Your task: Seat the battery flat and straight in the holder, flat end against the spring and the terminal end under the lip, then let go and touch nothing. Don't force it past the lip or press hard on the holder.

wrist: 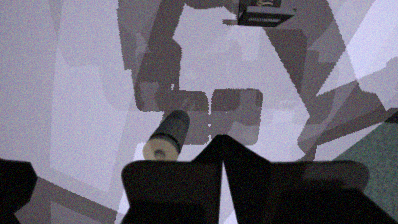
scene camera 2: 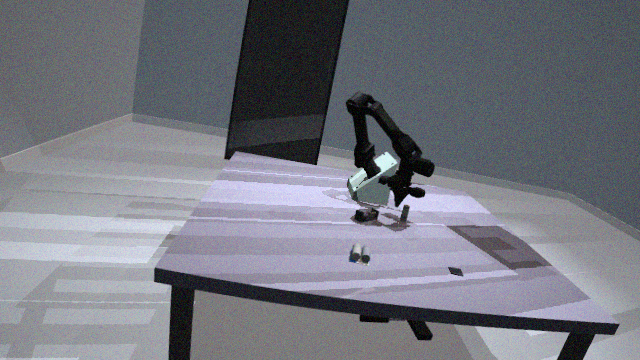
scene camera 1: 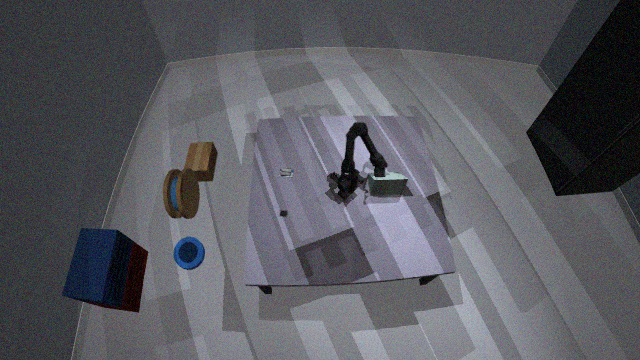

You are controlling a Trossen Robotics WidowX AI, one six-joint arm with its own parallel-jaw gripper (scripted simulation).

Labels:
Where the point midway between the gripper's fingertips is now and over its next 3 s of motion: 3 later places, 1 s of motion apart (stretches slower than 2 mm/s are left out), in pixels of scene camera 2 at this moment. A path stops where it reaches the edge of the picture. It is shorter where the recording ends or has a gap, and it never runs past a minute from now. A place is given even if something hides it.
The gripper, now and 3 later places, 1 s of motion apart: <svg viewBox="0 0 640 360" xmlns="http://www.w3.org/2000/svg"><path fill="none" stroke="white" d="M396 206L406 210L416 194L418 208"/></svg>

